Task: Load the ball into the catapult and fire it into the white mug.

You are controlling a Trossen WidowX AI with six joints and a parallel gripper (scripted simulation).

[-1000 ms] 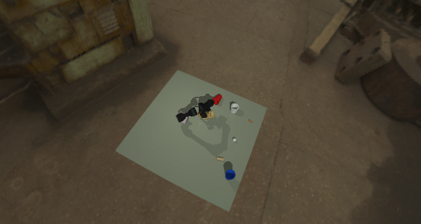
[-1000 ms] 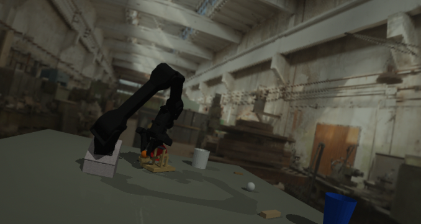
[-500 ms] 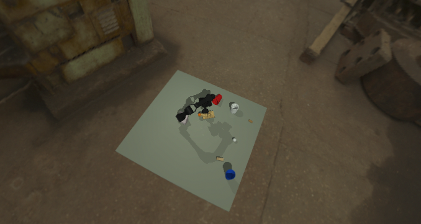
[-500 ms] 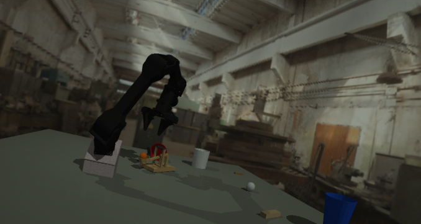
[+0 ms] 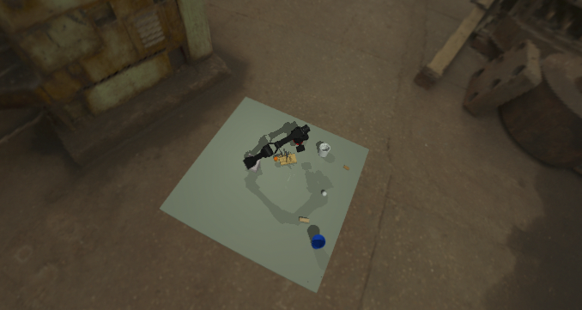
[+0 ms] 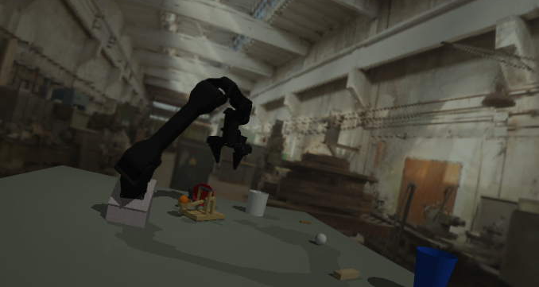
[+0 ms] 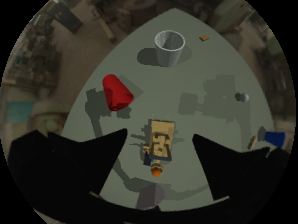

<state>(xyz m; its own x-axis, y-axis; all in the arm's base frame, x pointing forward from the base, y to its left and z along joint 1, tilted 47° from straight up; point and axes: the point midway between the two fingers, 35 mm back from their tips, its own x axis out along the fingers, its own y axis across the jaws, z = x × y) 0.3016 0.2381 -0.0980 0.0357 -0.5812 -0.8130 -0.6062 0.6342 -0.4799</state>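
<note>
Now: the orange ball 140 mm behind my gripper tip, 120 mm to the right of it and 130 mm below it. The rest, counted from my gripper tip: white mug 200 mm ahead, 140 mm to the left, 160 mm below; white ball 330 mm ahead, 230 mm to the right, 170 mm below; catapult 100 mm behind, 70 mm to the right, 140 mm below.
</note>
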